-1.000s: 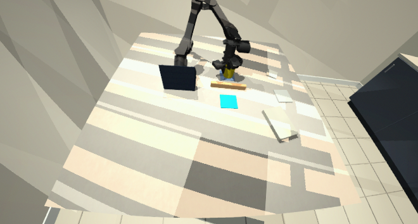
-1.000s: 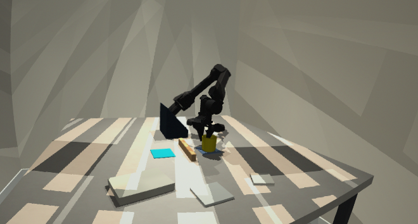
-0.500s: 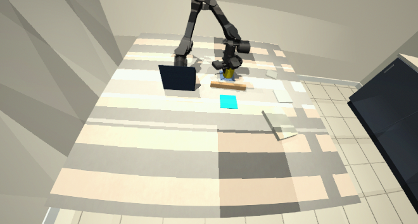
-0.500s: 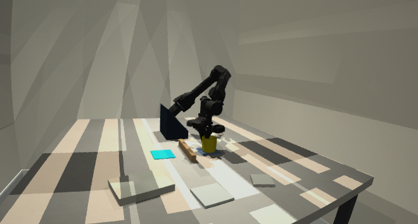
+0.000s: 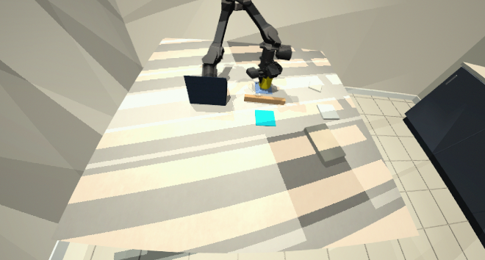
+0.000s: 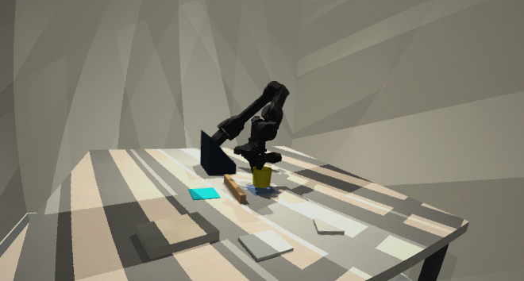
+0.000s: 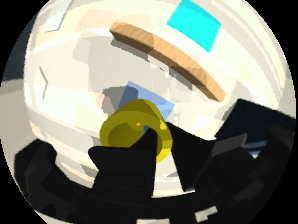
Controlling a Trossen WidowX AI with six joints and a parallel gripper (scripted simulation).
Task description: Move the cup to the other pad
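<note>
My gripper tip is now 10 mm short of the cyan pad, 200 mm to the left of it and 60 mm above it. Also, from my gripper tip: blue pad 20 mm ahead, 20 mm to the left, 60 mm below; yellow cup 20 mm ahead, 10 mm to the left; wooden bar 10 mm ahead, 90 mm to the right, 50 mm below.
</note>
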